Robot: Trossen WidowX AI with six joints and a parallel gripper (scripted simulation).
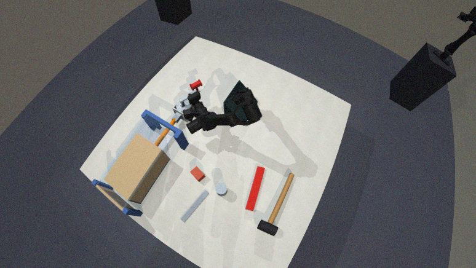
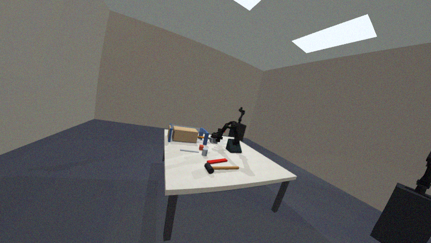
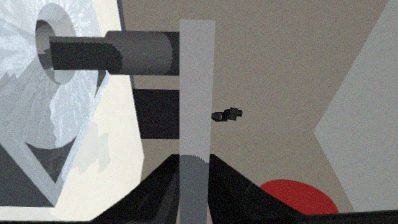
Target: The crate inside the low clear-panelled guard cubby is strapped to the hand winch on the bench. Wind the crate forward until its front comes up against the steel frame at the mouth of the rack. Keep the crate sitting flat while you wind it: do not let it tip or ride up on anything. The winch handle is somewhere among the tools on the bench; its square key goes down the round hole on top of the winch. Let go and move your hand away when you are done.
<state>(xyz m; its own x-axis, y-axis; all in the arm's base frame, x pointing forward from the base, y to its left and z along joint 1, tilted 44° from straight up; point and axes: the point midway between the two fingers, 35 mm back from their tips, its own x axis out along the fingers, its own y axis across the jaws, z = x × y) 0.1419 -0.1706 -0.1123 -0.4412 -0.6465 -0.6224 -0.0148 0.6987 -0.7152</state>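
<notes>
Now: gripper tip 40 mm past the red knob, 30 mm to the right of it and 40 mm below it. Round my gripper tip: grey winch (30 mm ahead, 30 mm to the right, 110 mm below); then blue frame post (210 mm ahead, 20 mm to the right, 40 mm below); then winch handle (10 mm behind, 10 mm to the left, 10 mm above).
</notes>
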